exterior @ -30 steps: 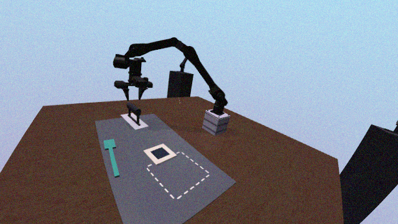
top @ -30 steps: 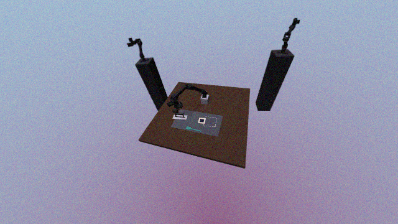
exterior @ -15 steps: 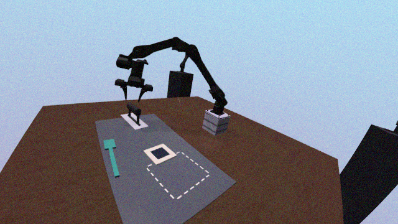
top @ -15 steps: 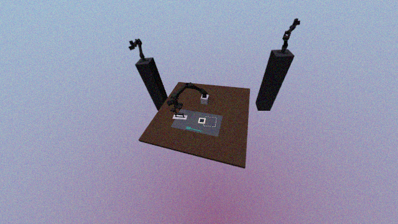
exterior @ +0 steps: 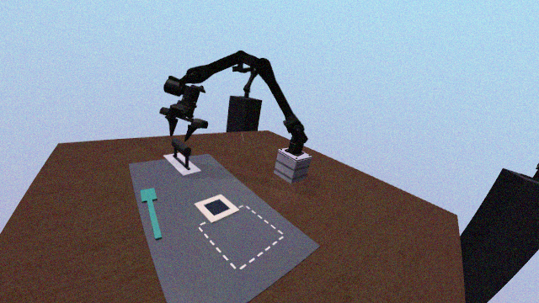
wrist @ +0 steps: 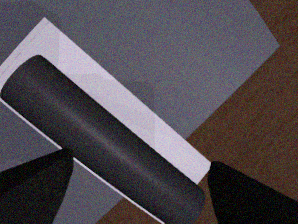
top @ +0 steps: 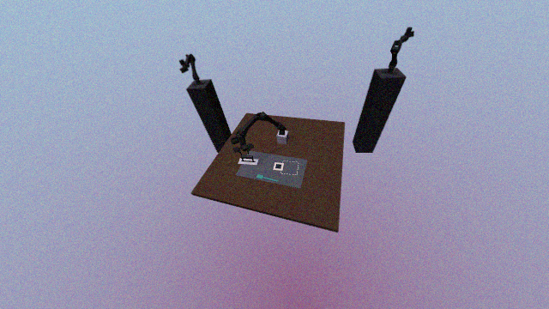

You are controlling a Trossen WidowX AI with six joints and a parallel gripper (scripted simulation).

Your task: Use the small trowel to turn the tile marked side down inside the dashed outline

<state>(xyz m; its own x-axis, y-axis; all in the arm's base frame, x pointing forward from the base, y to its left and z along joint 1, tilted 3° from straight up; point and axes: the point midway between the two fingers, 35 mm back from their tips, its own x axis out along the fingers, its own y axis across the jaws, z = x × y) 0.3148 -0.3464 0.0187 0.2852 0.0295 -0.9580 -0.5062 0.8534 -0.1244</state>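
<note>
The grey mat lies 7 cm ahead of my gripper tip, 26 cm to the left of it and 12 cm below it. The rest, counted from my gripper tip: teal trowel: 20 cm ahead, 21 cm to the left, 10 cm below; tile: 6 cm ahead, 33 cm to the left, 10 cm below.
</note>
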